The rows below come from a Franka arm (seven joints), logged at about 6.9 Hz.
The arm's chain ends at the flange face. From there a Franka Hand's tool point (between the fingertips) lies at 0.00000 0.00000 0.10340 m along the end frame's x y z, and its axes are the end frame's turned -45 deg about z.
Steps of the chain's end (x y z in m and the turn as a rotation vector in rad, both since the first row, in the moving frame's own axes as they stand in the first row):
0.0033 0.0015 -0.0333 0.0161 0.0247 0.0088
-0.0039 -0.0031 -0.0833 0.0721 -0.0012 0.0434
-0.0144 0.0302 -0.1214 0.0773 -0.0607 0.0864
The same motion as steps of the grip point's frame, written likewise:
0.0043 0.0040 -0.0333 -0.0061 0.0288 0.0088
0.0047 -0.0102 -0.0836 0.0518 0.0501 0.0434
-0.0299 0.0012 -0.1219 0.0976 0.0117 0.0864

